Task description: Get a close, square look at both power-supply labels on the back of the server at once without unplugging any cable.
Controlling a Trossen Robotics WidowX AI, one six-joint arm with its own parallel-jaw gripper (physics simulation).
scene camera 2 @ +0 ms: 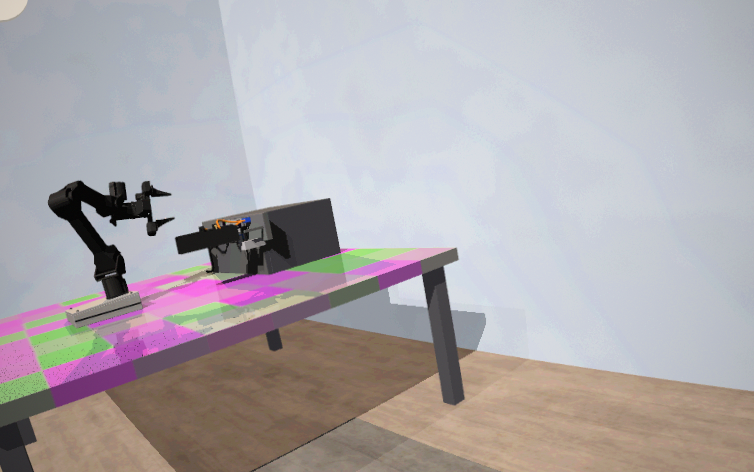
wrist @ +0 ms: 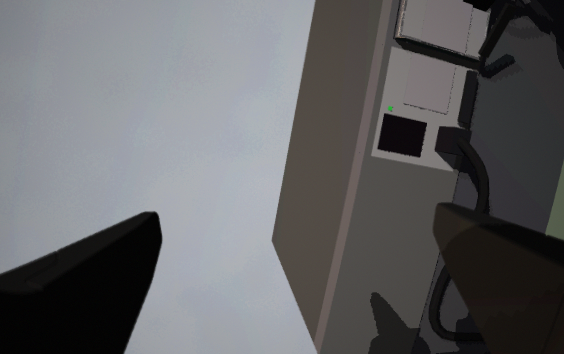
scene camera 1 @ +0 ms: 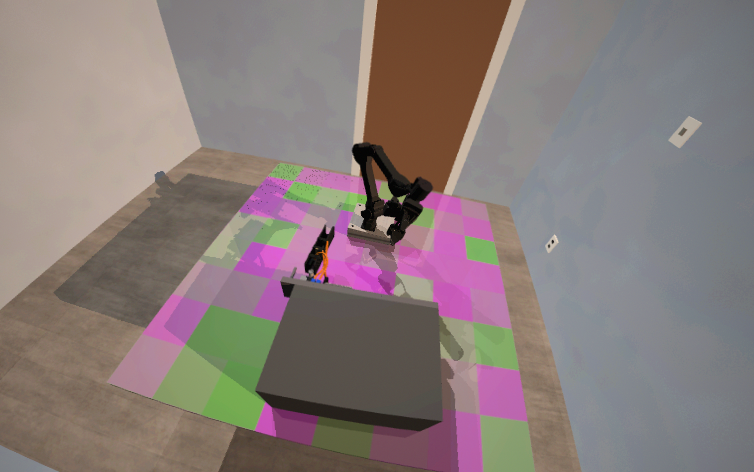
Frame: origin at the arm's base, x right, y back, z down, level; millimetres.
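Seen in the pictures: gripper, between the fingertips: (scene camera 2: 173, 206) (wrist: 298, 222) (scene camera 1: 396, 238); arm's base, origin of its link: (scene camera 2: 117, 295) (scene camera 1: 368, 225).
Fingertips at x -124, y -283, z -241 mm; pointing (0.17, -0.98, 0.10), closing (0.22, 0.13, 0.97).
Offsets run from my fingertips to a thing's top centre. "spot": to the spot under its first point.
The grey server (scene camera 1: 356, 350) (scene camera 2: 303, 233) (wrist: 320, 150) stands on the table, its back facing the arm. In the wrist view its back is seen obliquely and rotated, at the right. One power supply's pale face carries a pale outlined rectangle {spot: dx +74, dy -168, dz +126 mm} (wrist: 430, 82), perhaps its label, beside a green light. A similar pale panel {spot: dx +119, dy -161, dz +125 mm} (wrist: 445, 25) above it is cut by the top edge. No writing is readable on either. A black plug {dx +33, dy -155, dz +142 mm} (wrist: 452, 140) with a black cable {spot: dx +9, dy -129, dz +167 mm} (wrist: 482, 180) sits by the lower supply. My gripper (scene camera 2: 171, 206) (wrist: 298, 222) is open and empty, apart from the server's back.
A long black bar {spot: dx +244, dy -61, dz +91 mm} (scene camera 1: 318, 253) (scene camera 2: 203, 239) juts from the server's back towards the arm's side, with orange cables {spot: dx +208, dy -84, dz +77 mm} (scene camera 1: 326, 258) (scene camera 2: 228, 222) along it. In the wrist view another black cable loop {spot: dx -107, dy -148, dz +177 mm} (wrist: 437, 305) hangs behind the right finger.
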